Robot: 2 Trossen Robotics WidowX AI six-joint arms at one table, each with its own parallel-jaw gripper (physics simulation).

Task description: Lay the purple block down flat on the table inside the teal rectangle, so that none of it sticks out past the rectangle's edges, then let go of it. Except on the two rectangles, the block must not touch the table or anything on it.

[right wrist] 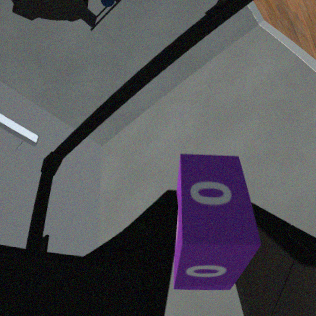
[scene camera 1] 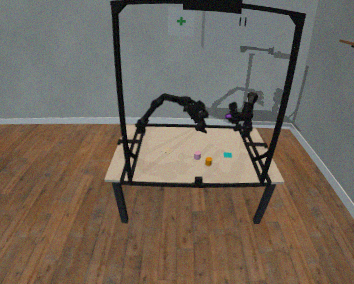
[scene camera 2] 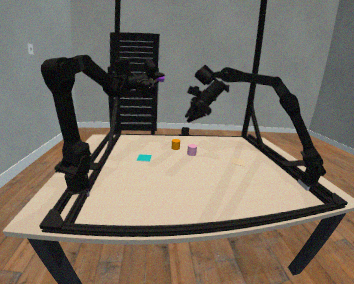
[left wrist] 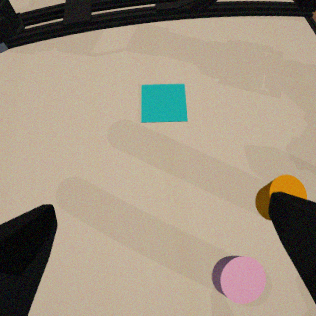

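Seen in the pictures: left gripper, between the fingertips: [scene camera 1: 206, 129] [scene camera 2: 186, 119] [left wrist: 164, 210]; right gripper, between the fingertips: [right wrist: 198, 201] [scene camera 1: 225, 116] [scene camera 2: 163, 76]; left arm's base, origin of its link: [scene camera 1: 141, 131] [scene camera 2: 308, 182]; right arm's base, origin of its link: [scene camera 1: 245, 135] [scene camera 2: 78, 187] [left wrist: 7, 28].
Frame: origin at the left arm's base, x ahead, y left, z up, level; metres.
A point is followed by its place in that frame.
Observation:
The purple block [scene camera 1: 229, 116] {x 0.663, y -0.321, z 0.352 m} [scene camera 2: 160, 79] {x 0.654, y -0.293, z 0.336 m} [right wrist: 215, 225] {x 0.664, y -0.292, z 0.334 m} is between the fingers of my right gripper [scene camera 1: 232, 114] {x 0.640, y -0.321, z 0.350 m} [scene camera 2: 156, 79] [right wrist: 198, 201] {x 0.640, y -0.321, z 0.350 m}, which is shut on it and holds it high above the table. In the right wrist view two of its faces show a grey ring mark. The teal rectangle [scene camera 1: 228, 155] {x 0.719, y -0.221, z -0.018 m} [scene camera 2: 144, 158] {x 0.711, y -0.205, z -0.018 m} [left wrist: 164, 103] {x 0.710, y -0.215, z -0.018 m} lies flat on the table, well below the block. My left gripper [scene camera 1: 202, 130] {x 0.532, y -0.204, z 0.178 m} [scene camera 2: 189, 119] {x 0.532, y -0.204, z 0.178 m} [left wrist: 164, 210] {x 0.532, y -0.204, z 0.178 m} is open and empty, above the table.
A pink cylinder [scene camera 1: 197, 156] {x 0.483, y -0.301, z 0.011 m} [scene camera 2: 192, 150] {x 0.484, y -0.256, z 0.011 m} [left wrist: 243, 280] {x 0.482, y -0.279, z 0.026 m} and an orange cylinder [scene camera 1: 208, 161] {x 0.561, y -0.362, z 0.020 m} [scene camera 2: 176, 144] {x 0.561, y -0.319, z 0.013 m} [left wrist: 288, 184] {x 0.574, y -0.343, z 0.026 m} stand near each other, beside the teal rectangle. A pale cream rectangle [scene camera 2: 238, 162] {x 0.257, y -0.201, z -0.018 m} lies beyond the pink one. A black frame [scene camera 1: 160, 184] {x 0.263, y -0.583, z -0.032 m} [scene camera 2: 200, 229] {x 0.510, y 0.199, z -0.001 m} edges the table.

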